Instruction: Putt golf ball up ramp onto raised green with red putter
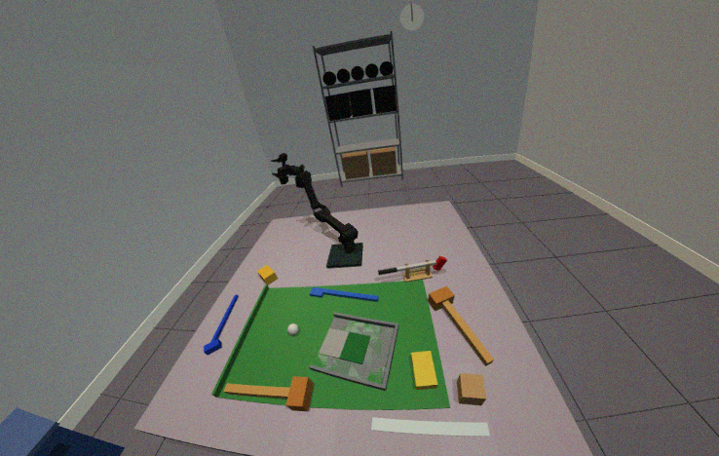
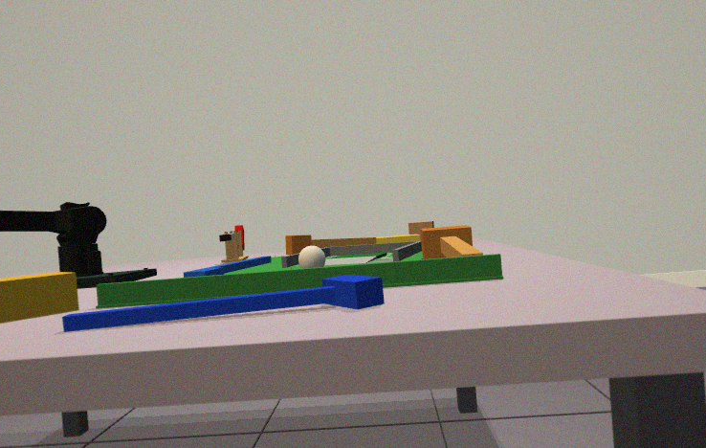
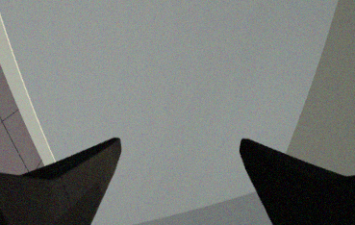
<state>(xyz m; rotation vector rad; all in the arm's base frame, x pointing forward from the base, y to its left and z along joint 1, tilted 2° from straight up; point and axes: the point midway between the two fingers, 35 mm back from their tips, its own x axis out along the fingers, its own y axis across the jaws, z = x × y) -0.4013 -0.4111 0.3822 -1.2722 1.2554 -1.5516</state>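
Now: gripper tip 720 mm to the right of the red putter, 650 mm short of it and 350 mm above it. From my gripper tip the other things lie so: white golf ball: 870 mm ahead, 390 mm below, 220 mm to the left; then wooden stand: 730 mm to the left, 660 mm ahead, 380 mm below; then green mat: 890 mm ahead, 410 mm below, 360 mm to the left.
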